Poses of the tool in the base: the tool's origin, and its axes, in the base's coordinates. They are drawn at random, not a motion.
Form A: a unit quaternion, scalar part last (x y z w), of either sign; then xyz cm.
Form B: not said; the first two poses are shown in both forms.
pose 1, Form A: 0.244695, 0.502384, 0.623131, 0.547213, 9.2, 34.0, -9.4
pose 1, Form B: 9.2, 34.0, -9.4, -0.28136, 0.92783, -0.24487, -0.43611, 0.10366, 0.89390
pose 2, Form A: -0.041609, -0.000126, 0.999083, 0.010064, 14.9, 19.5, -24.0
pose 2, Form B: 14.9, 19.5, -24.0, -0.99633, 0.02012, -0.08314, -0.02010, -0.99980, -0.00109
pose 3, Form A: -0.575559, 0.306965, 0.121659, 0.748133, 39.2, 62.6, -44.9
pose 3, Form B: 39.2, 62.6, -44.9, 0.78194, -0.17132, -0.59935, -0.53539, 0.30786, -0.78650
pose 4, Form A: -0.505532, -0.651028, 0.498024, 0.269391, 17.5, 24.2, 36.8
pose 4, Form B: 17.5, 24.2, 36.8, -0.34373, 0.92656, -0.15277, 0.38990, -0.00718, -0.92083
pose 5, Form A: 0.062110, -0.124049, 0.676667, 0.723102, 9.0, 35.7, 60.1
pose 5, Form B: 9.0, 35.7, 60.1, 0.05347, 0.96319, 0.26346, -0.99401, 0.07653, -0.07806
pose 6, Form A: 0.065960, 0.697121, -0.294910, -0.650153, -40.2, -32.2, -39.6
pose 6, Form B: -40.2, -32.2, -39.6, -0.14590, 0.47544, 0.86757, -0.29151, 0.81735, -0.49694
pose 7, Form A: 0.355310, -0.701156, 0.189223, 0.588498, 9.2, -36.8, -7.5
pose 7, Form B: 9.2, -36.8, -7.5, -0.05485, -0.27554, 0.95972, -0.72097, 0.67590, 0.15285
